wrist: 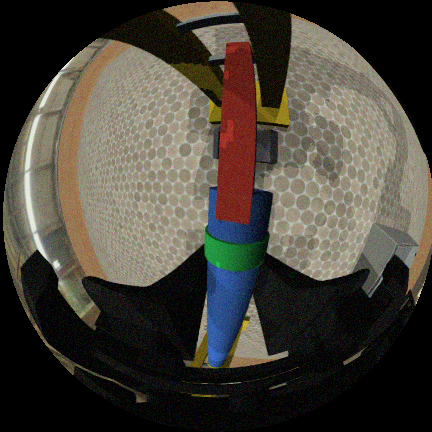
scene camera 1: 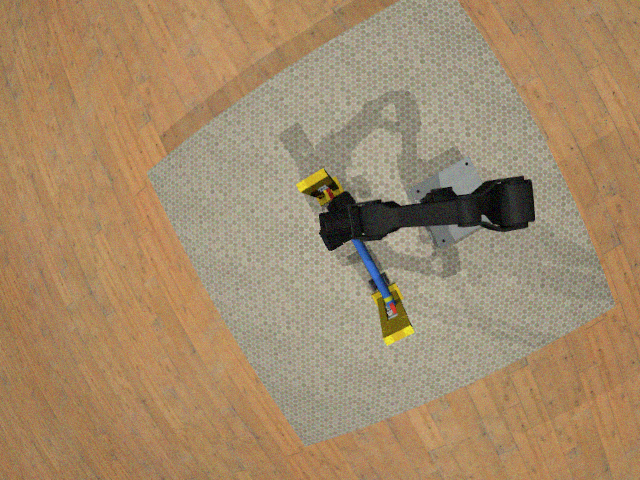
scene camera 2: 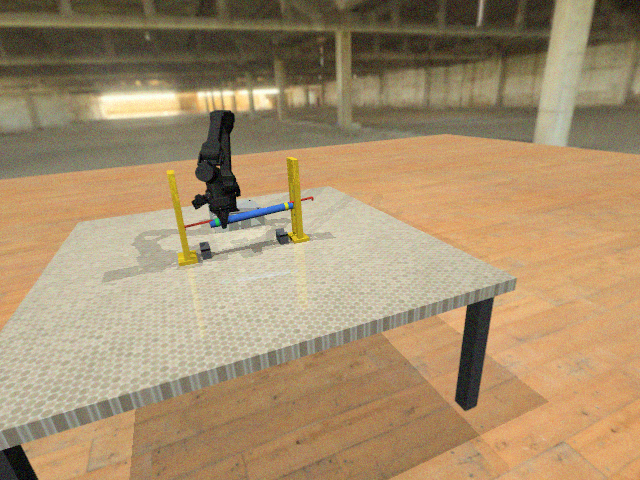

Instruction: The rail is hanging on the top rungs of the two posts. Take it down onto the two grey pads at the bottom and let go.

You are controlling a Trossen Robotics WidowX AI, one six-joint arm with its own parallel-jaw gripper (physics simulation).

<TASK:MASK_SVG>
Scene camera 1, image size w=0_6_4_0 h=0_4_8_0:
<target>blue rail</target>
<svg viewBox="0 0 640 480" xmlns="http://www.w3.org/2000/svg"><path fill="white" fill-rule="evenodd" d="M351 239L379 289L383 300L388 308L391 307L394 314L397 313L394 306L396 301L365 244L360 242L360 239ZM326 189L326 192L328 193L330 199L333 200L334 195L331 192L331 189Z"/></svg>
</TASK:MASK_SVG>
